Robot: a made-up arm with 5 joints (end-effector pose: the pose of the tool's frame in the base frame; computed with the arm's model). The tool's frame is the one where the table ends.
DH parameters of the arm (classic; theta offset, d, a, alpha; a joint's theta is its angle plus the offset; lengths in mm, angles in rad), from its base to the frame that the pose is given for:
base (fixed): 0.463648 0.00 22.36 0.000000
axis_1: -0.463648 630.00 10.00 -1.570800
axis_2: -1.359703 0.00 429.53 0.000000
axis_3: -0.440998 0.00 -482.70 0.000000
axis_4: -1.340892 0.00 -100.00 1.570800
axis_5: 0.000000 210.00 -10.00 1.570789
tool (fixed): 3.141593 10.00 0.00 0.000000
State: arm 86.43 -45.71 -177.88 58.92 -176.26
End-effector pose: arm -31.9 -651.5 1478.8 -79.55 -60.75 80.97
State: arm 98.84 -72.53 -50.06 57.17 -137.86
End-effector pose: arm -25.5 210.8 1190.7 67.33 -26.83 -145.08
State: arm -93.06 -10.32 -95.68 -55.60 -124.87
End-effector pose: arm 11.8 -404.0 1526.2 -68.55 32.06 -24.35
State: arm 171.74 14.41 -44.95 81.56 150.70
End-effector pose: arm -402.5 67.5 466.2 66.91 -21.71 51.16
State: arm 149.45 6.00 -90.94 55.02 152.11
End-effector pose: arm -671.9 413.5 967.5 102.81 19.10 -23.33
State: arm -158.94 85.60 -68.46 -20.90 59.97
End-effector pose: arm -462.9 -161.3 -112.3 40.14 108.11 103.33
